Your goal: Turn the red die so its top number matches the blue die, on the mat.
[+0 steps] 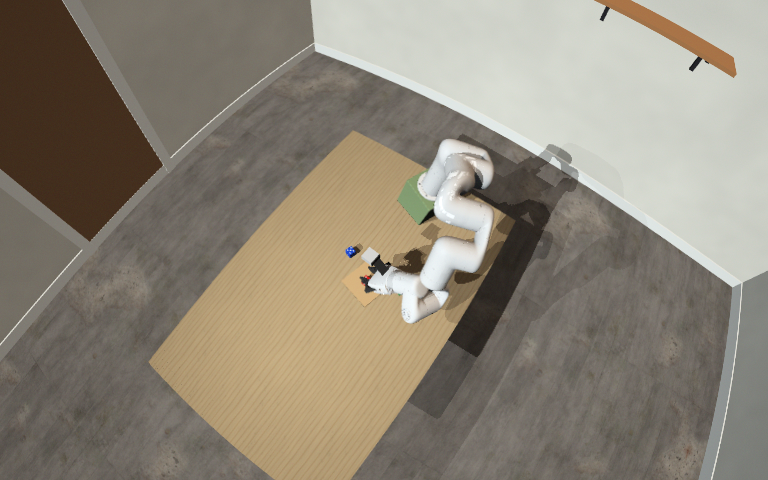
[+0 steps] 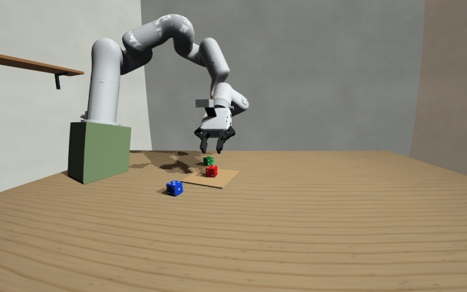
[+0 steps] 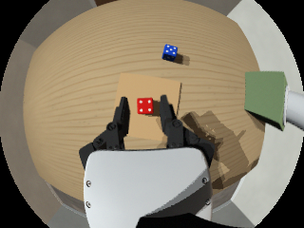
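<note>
Now: the red die 1 cm to the right of my hand and 8 cm below it. Round my hand: blue die (7 cm behind, 13 cm to the right, 8 cm below); then tan mat (1 cm to the right, 10 cm below); then green die (4 cm behind, 12 cm to the left, 8 cm below).
</note>
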